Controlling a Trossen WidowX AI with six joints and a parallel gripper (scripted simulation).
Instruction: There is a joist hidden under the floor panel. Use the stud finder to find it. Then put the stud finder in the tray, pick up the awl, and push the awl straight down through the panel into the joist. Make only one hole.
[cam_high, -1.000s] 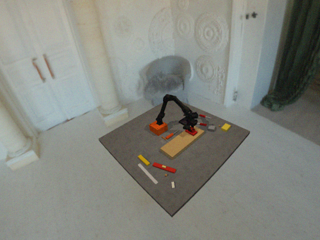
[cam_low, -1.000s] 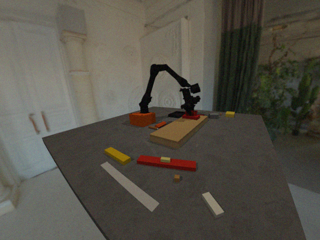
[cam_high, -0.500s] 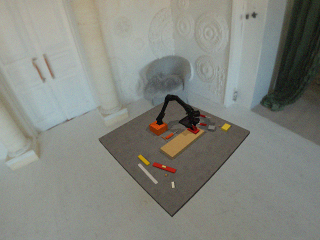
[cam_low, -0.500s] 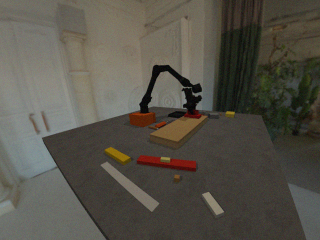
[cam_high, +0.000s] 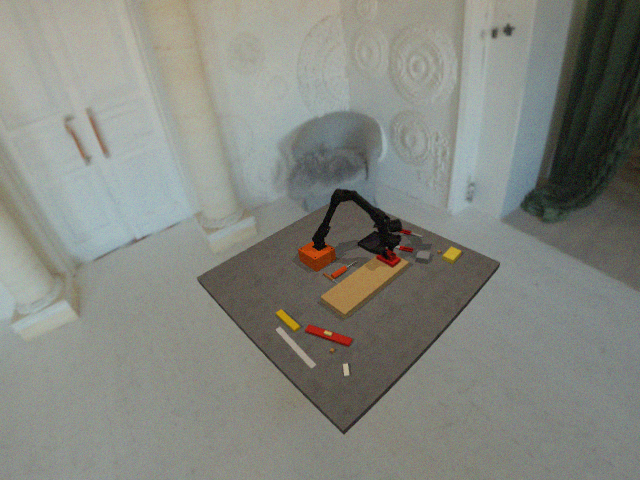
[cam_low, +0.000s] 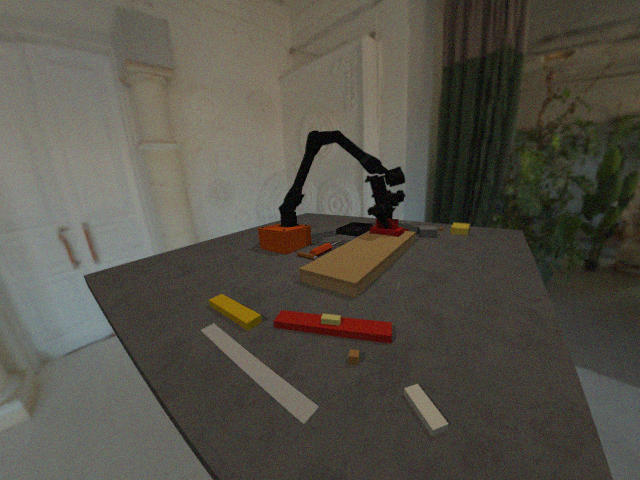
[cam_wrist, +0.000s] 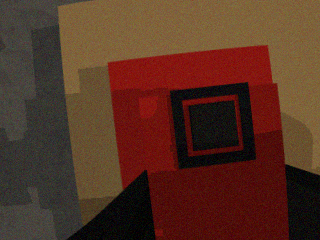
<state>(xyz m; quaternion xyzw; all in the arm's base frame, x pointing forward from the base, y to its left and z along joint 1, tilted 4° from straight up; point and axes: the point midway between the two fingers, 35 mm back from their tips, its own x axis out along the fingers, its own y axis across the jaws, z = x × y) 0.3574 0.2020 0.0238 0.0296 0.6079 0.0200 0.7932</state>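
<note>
The black tray lies 220 mm behind my gripper tip, 110 mm to the left of it and 50 mm below it. Also, from my gripper tip: grey block 170 mm to the left, 110 mm ahead, 50 mm below; red stud finder 20 mm above, 10 mm ahead; orange-handled awl 170 mm to the right, 170 mm behind, 50 mm below.
</note>
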